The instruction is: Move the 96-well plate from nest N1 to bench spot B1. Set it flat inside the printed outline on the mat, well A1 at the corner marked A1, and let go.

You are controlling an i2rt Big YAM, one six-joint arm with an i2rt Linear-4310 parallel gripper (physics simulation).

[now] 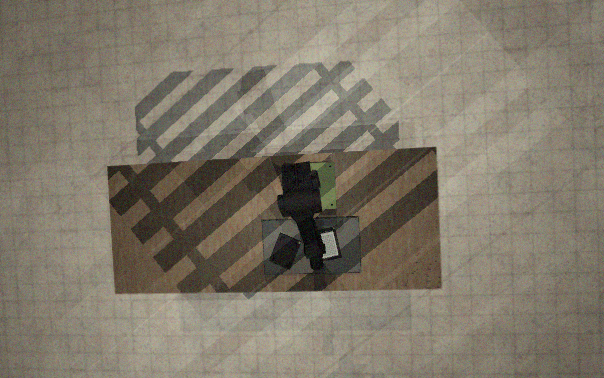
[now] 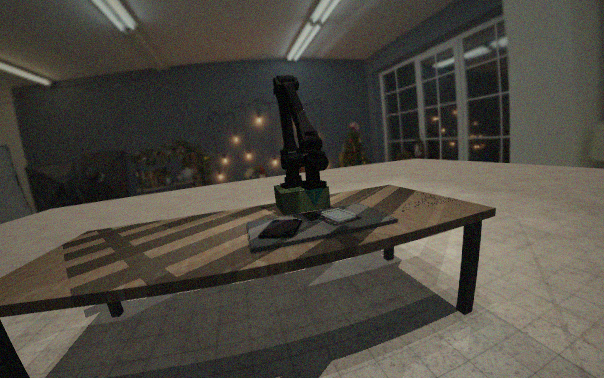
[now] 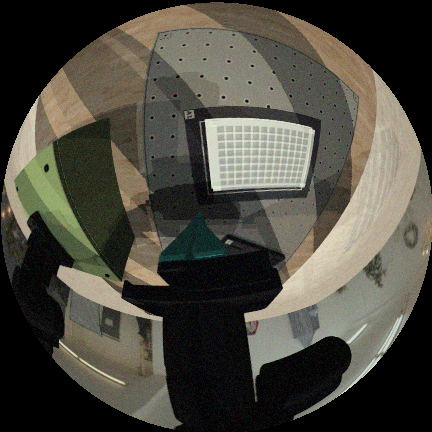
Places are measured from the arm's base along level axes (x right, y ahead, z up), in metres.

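Where they show: gripper, fingertip midpoint: [image 2: 315,205] [image 3: 199,216]; arm's base, link origin: [image 2: 293,185] [image 3: 48,238].
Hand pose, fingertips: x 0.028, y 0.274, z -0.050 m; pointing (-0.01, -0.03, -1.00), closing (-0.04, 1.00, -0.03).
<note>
Each offset is from my fingertips to the top centre of the thing. "pt": to the spot under its first point. Level surfaces: height alone.
The white 96-well plate @(dx -0.054, dy +0.079, dz -0.029 m) [image 1: 330,244] [image 2: 338,215] [image 3: 257,155] lies flat on the grey perforated mat @(dz -0.045 m) [image 1: 351,232] [image 2: 375,219] [image 3: 225,68], inside a dark rectangular outline @(pt dx -0.049, dy -0.002, dz -0.043 m) [image 3: 193,160]. A small A1 label @(pt dx -0.105, dy -0.001, dz -0.043 m) [image 3: 188,114] marks the outline's corner next to one plate corner. A black slab-like nest @(dx +0.179, dy +0.064, dz -0.027 m) [image 1: 285,250] [image 2: 279,228] [image 3: 257,247] sits turned at an angle on the mat's other half, with nothing on it. My gripper [image 3: 199,216] [image 2: 314,197] has its teal fingers shut on nothing. It hangs above the mat beside the plate's long side, between the plate and the nest.
The arm's green base block [image 1: 327,183] [image 2: 290,201] [image 3: 36,181] stands just behind the mat. The mat lies on a long wooden table @(dz -0.058 m) [image 1: 171,244] [image 2: 416,207], close to its front edge. Striped shadows fall across the table.
</note>
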